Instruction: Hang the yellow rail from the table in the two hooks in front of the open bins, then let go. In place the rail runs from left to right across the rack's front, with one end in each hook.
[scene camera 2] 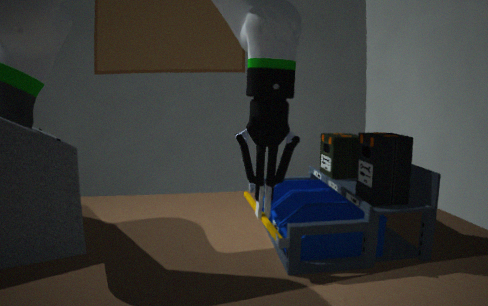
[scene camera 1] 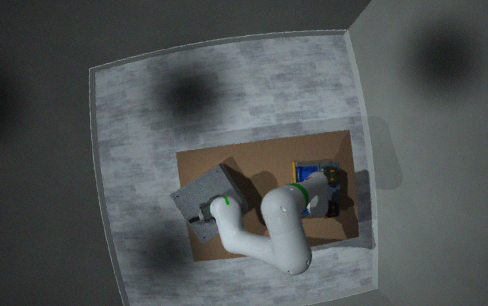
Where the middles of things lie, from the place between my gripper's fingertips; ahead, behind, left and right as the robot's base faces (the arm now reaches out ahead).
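Labels:
Green box [scene camera 2: 338, 151], 10 cm above my hand, 23 cm ahead of it, 6 cm to the left of it.

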